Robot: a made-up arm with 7 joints.
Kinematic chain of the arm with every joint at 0, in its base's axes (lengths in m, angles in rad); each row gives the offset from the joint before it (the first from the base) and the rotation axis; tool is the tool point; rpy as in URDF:
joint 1: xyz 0 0 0.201 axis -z
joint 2: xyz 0 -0.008 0.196 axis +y
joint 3: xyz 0 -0.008 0.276 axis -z
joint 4: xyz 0 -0.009 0.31 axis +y
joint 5: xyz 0 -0.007 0.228 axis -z
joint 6: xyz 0 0 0.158 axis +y
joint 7: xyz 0 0 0.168 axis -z
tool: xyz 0 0 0 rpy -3.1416 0 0
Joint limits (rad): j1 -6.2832..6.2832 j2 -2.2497..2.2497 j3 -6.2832..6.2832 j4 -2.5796..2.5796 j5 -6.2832..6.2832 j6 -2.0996..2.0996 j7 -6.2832..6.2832
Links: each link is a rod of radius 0.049 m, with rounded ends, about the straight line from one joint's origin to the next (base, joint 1, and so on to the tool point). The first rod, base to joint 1, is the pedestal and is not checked.
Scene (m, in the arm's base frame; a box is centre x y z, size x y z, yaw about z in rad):
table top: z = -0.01
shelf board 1: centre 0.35 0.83 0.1 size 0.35 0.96 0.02 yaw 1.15
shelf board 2: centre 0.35 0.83 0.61 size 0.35 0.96 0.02 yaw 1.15
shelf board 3: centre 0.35 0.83 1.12 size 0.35 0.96 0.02 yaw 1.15
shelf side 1: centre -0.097 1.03 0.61 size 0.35 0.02 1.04 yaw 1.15
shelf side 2: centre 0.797 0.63 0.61 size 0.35 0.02 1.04 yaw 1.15
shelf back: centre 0.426 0.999 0.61 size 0.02 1 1.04 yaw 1.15
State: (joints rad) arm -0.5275 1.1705 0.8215 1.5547 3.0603 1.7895 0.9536
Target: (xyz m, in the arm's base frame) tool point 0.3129 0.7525 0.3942
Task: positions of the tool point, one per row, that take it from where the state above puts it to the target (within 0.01 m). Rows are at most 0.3 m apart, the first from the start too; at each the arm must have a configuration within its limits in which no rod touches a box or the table.
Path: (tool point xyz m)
1: 0.7647 0.0032 0.4752
2: 0.6584 -0.1175 0.4840
3: 0.5092 -0.1919 0.5100
4: 0.6426 0.0190 0.4522
5: 0.6554 0.2945 0.4064
6: 0.5353 0.5603 0.3854
7: 0.3129 0.7525 0.3942

